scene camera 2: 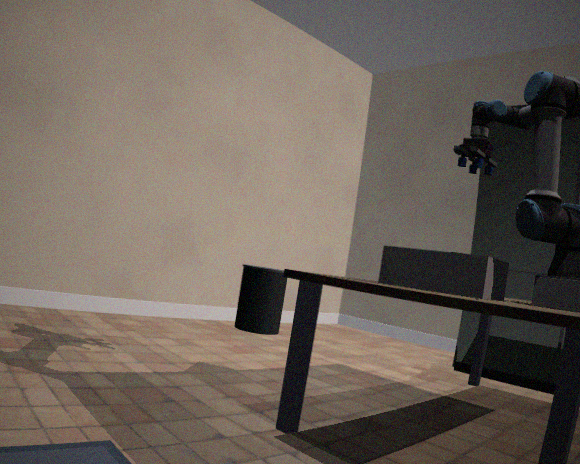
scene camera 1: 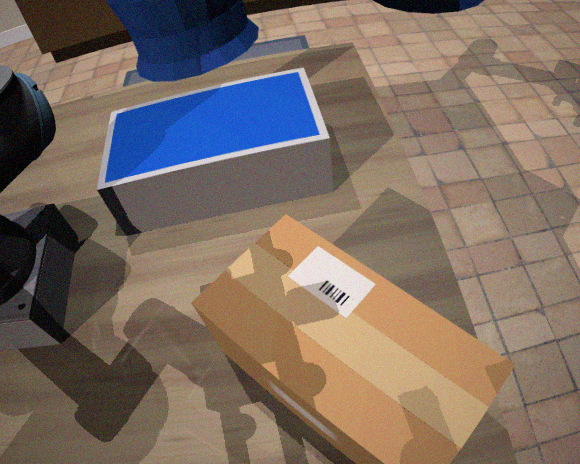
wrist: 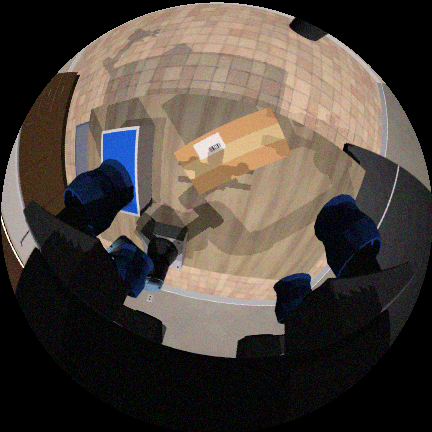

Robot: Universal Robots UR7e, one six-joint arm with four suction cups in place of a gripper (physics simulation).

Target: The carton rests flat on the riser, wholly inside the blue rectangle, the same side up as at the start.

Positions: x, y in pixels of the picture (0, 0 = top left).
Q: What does my suction head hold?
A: Nothing.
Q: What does the grey riser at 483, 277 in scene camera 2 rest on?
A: The table.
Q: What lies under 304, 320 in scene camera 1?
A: A brown cardboard carton.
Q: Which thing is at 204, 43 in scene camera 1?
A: My suction head.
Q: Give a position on my suction head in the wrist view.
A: At 343, 229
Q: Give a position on a brown cardboard carton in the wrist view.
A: At 248, 142
